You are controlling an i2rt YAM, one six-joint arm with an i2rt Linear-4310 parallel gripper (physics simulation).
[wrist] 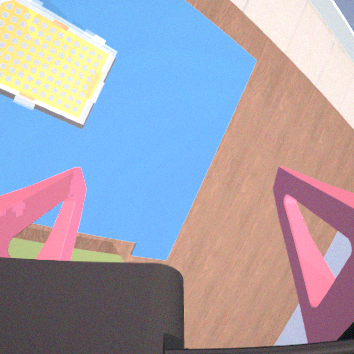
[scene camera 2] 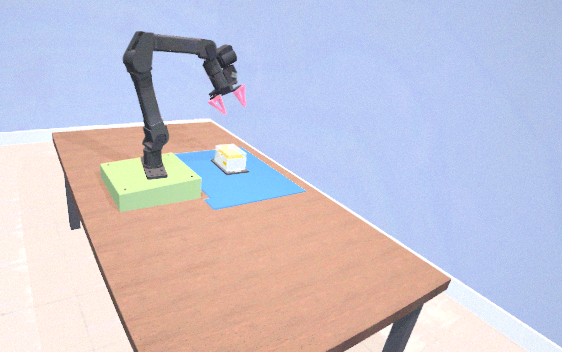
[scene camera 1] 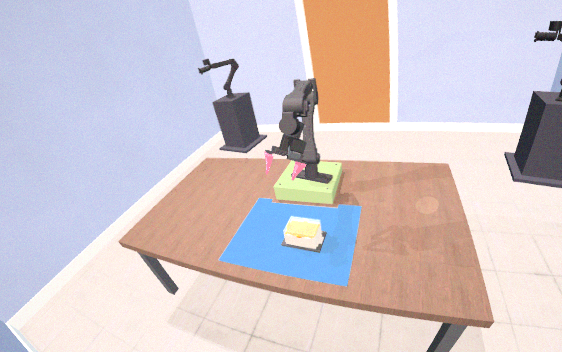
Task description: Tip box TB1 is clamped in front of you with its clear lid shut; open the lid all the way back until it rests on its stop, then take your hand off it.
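Where they show: gripper, fingertip midpoint: (wrist: 179, 177) (scene camera 2: 234, 110) (scene camera 1: 279, 177); arm's base, origin of the base link: (scene camera 2: 153, 167) (scene camera 1: 311, 176).
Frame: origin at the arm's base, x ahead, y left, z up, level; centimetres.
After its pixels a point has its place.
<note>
Tip box TB1 (scene camera 1: 303, 233) {z 1.6, x 36.6, y 14.1 cm} (scene camera 2: 231, 158) {z 0.2, x 31.2, y 5.2 cm} (wrist: 50, 62) {z 1.6, x 33.1, y 10.9 cm} is a small whitish box with a clear lid over a yellow, hole-patterned tip rack. It stands upright on a dark base on the blue mat, with its lid shut. In the wrist view it shows at the upper left, cut by the frame edge. My gripper (scene camera 1: 280, 176) {z 20.2, x 30.3, y 4.1 cm} (scene camera 2: 235, 109) {z 20.2, x 30.3, y 4.1 cm} (wrist: 179, 177) {z 20.2, x 30.3, y 4.1 cm} has two pink fingers spread wide. It is open and empty, high above the table and well apart from the box, toward the arm's side.
The blue mat (scene camera 1: 250, 245) {z -6.1, x 44.1, y -7.4 cm} (scene camera 2: 255, 192) {z -6.1, x 35.1, y -13.0 cm} (wrist: 165, 125) {z -6.1, x 36.2, y -7.3 cm} lies on the brown wooden table (scene camera 1: 410, 265) {z -6.4, x 31.6, y 51.5 cm} (scene camera 2: 280, 270) {z -6.4, x 24.5, y -57.1 cm} (wrist: 240, 200) {z -6.4, x 33.6, y -31.3 cm}. The arm stands on a green block (scene camera 1: 304, 193) {z -1.5, x 11.5, y 1.5 cm} (scene camera 2: 160, 195) {z -2.8, x -0.1, y -16.0 cm} beside the mat. Two dark pedestals (scene camera 1: 237, 122) (scene camera 1: 542, 137) with arms stand on the floor beyond the table.
</note>
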